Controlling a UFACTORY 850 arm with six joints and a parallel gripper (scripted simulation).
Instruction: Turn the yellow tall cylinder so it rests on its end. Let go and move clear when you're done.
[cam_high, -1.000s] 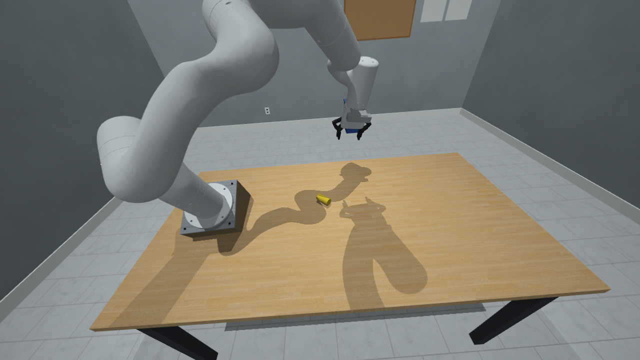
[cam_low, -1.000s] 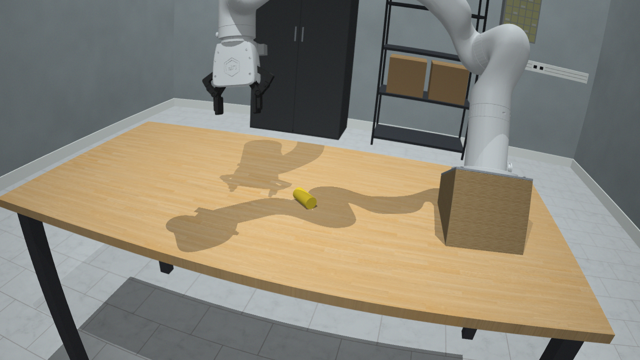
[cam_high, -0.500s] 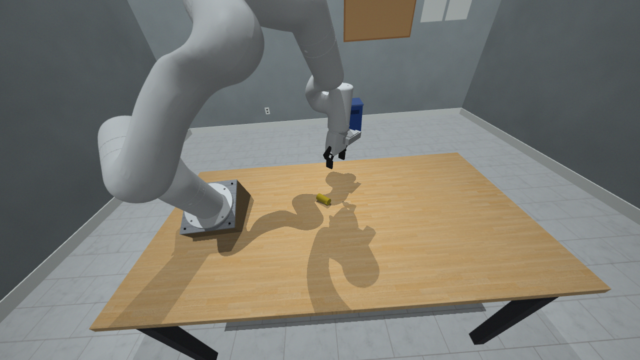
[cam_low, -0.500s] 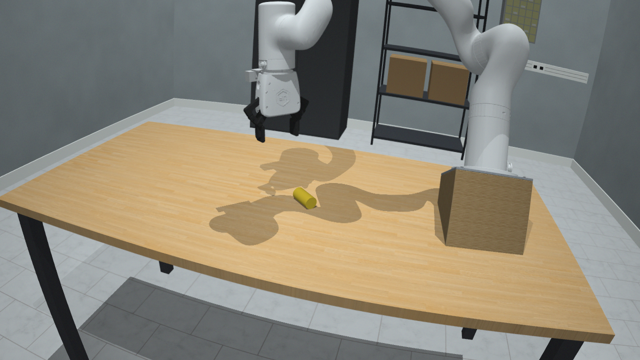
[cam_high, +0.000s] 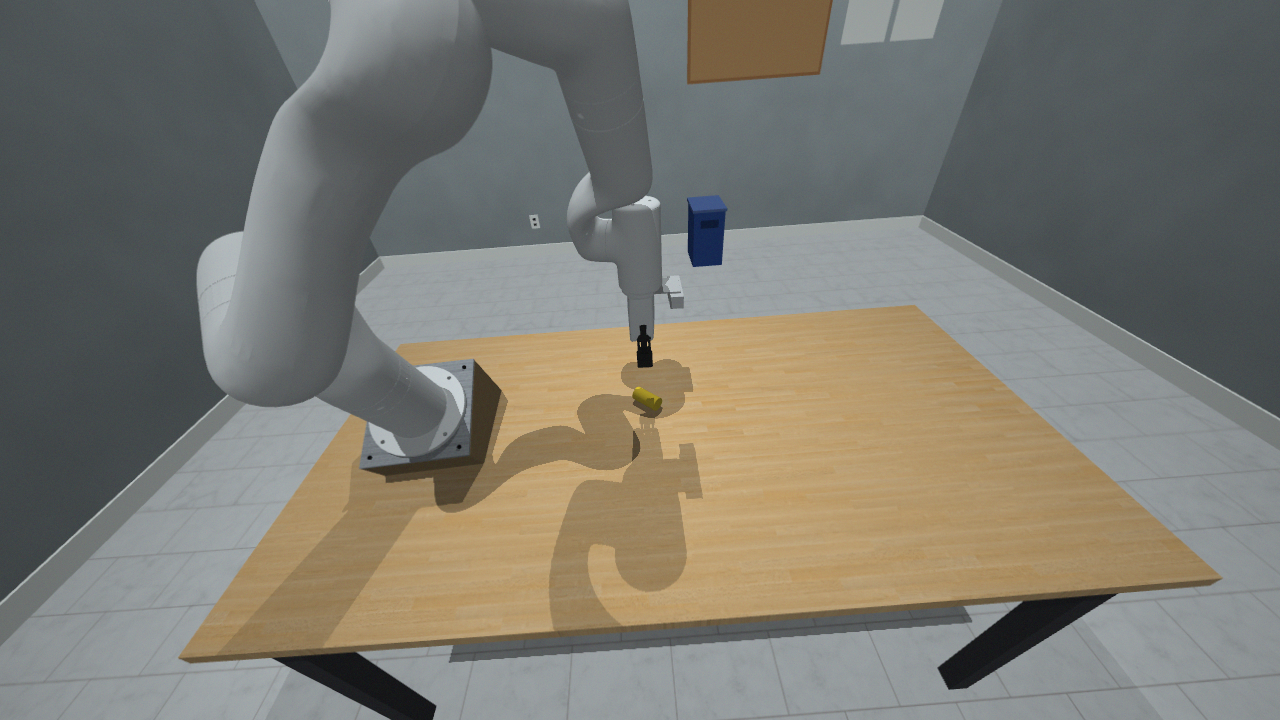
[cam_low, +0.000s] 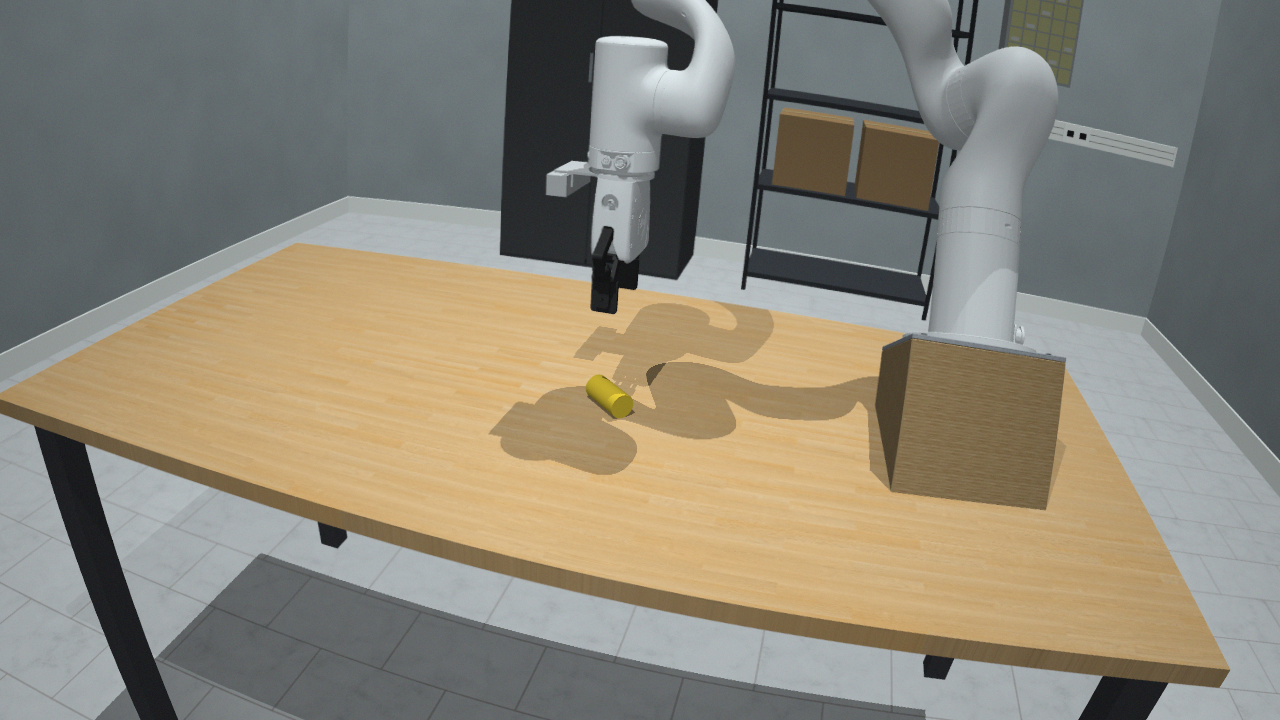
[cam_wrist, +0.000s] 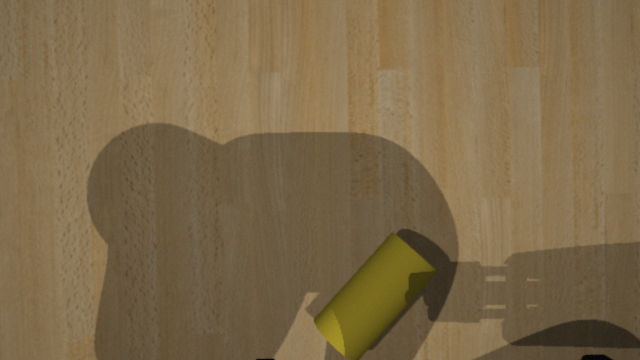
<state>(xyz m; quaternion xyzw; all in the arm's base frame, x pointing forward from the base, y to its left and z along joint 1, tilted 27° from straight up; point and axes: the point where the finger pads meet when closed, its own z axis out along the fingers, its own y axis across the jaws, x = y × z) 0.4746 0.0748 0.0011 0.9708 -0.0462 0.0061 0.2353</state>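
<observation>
Right now my hand is 140 mm above the yellow tall cylinder.
</observation>
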